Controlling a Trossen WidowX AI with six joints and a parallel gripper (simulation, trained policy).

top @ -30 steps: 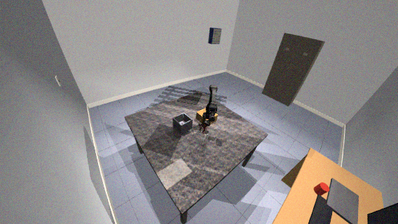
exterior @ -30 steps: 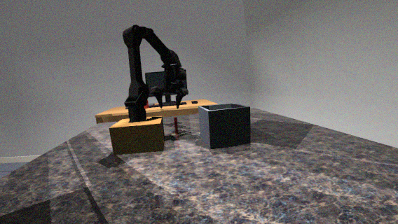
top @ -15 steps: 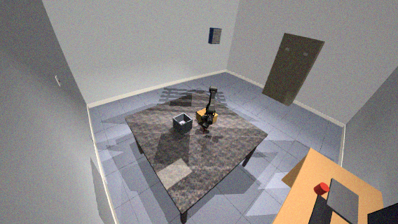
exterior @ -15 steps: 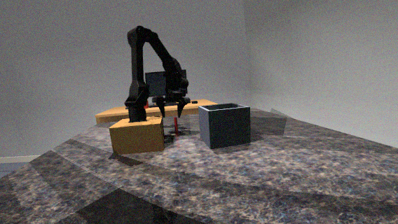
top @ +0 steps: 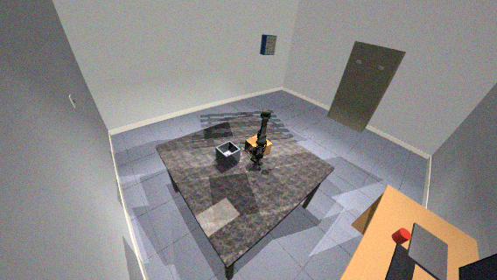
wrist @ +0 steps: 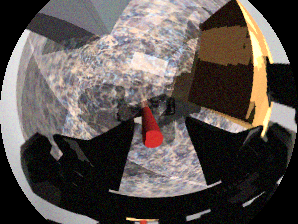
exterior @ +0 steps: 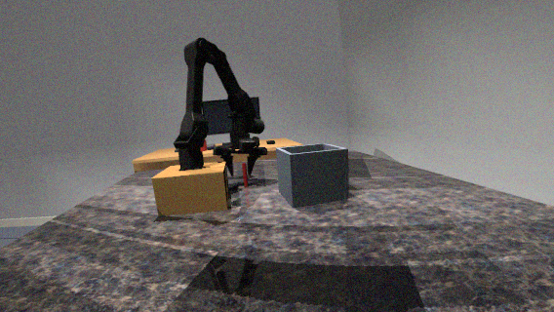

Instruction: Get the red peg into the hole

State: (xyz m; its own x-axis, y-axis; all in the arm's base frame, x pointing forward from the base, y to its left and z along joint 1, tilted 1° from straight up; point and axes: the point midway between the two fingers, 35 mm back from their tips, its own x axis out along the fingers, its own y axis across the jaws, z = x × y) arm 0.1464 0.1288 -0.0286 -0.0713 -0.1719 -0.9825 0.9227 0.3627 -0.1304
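Right now the red peg is 1 cm ahead of my gripper tip. From my gripper tip the other things lie so: plate (20 cm ahead, 18 cm to the right, 1 cm above).
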